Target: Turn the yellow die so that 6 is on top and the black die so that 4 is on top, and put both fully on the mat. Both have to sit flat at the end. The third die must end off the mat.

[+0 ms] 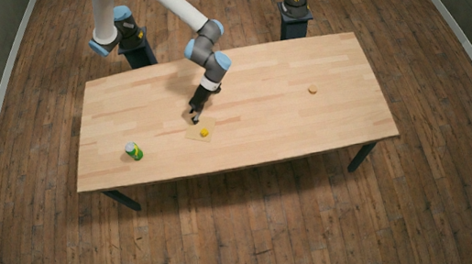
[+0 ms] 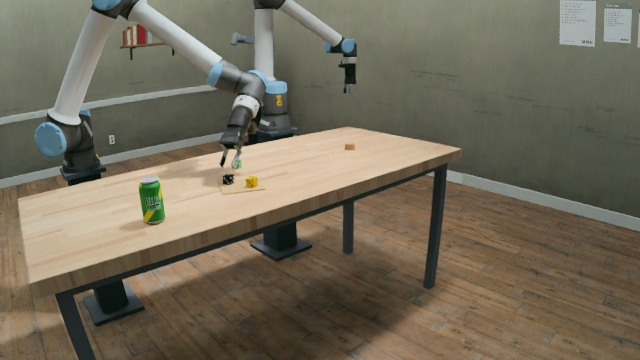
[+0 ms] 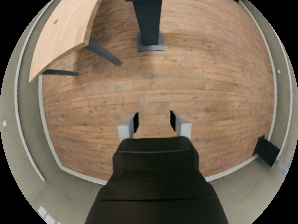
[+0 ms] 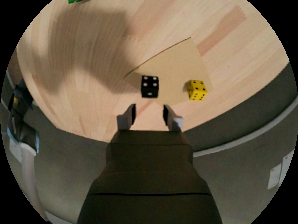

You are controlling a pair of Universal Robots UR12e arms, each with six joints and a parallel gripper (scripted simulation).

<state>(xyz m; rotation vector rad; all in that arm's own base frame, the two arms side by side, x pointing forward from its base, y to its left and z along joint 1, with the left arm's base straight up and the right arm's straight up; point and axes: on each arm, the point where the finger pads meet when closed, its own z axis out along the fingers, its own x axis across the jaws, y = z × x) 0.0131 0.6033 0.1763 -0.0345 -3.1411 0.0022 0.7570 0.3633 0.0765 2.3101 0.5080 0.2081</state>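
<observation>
My right gripper is now 1 cm to the left of the black die and 6 cm above it. Also, from my right hand: green die (16 cm behind, 12 cm to the left, 6 cm below); tan mat (5 cm ahead, 1 cm to the left, 7 cm below); yellow die (8 cm ahead, 4 cm to the left, 6 cm below).
</observation>
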